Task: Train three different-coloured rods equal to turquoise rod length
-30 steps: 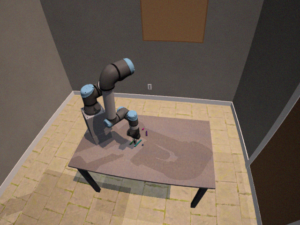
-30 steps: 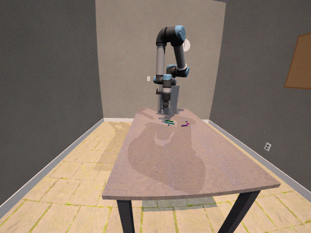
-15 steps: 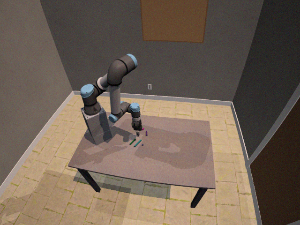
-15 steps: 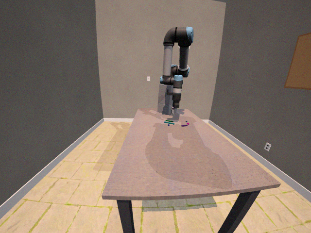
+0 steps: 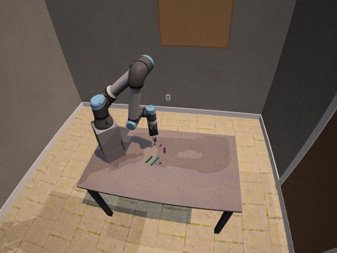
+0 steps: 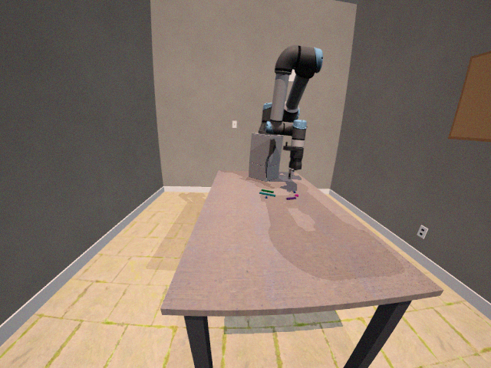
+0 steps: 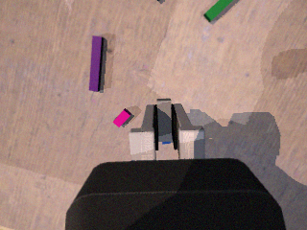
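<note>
Right now my hand is 4 cm short of the magenta rod, 4 cm to the right of it and 11 cm above it. The rest, counted from my hand: purple rod 8 cm ahead, 2 cm to the right, 11 cm below; then green rod 4 cm behind, 13 cm to the right, 11 cm below; then grey rod 1 cm below.
</note>
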